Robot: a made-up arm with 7 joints.
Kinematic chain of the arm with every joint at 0, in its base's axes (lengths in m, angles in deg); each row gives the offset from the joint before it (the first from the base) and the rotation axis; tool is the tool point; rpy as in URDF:
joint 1: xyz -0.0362 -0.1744 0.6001 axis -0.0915 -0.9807 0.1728
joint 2: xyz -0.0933 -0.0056 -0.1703 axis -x
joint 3: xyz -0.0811 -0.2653 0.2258 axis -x
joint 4: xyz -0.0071 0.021 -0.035 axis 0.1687 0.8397 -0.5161
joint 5: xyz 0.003 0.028 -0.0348 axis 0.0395 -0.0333 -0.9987
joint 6: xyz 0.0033 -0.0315 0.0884 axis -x
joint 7: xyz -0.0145 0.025 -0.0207 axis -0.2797 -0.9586 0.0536
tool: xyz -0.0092 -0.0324 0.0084 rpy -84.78 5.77 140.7
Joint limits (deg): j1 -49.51..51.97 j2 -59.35..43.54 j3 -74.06..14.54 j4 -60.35..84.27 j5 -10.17..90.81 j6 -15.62..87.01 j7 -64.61..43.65
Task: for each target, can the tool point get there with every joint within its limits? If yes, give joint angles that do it. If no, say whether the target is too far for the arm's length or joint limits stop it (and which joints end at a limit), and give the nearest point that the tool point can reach.
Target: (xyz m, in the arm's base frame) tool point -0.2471 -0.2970 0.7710
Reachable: yes | joints -3.72 28.33 -53.65 -19.04 13.51 21.07 17.35
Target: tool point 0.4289 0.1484 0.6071
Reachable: no: joint limits stop it (at a limit: joint 1, joint 2, joint 5, joint 6, joint 7) | nearest point 0.0321 -0.1776 0.8138 | short by 0.554 m
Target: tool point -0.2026 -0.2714 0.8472
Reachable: yes | joints -26.47 26.89 -50.47 -25.36 63.58 51.53 -6.21
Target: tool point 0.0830 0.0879 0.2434
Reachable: no: joint limits stop it (at a limit: joint 1, joint 2, joint 3, joint 5, joint 7) | nearest point -0.2531 -0.1860 0.5293 | short by 0.519 m
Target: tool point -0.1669 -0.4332 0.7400
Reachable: yes | joints -39.62 -10.40 -2.30 53.78 71.23 71.75 -42.60
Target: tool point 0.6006 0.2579 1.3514
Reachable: no: too far | nearest point 0.0210 -0.1768 0.9030 | short by 0.852 m
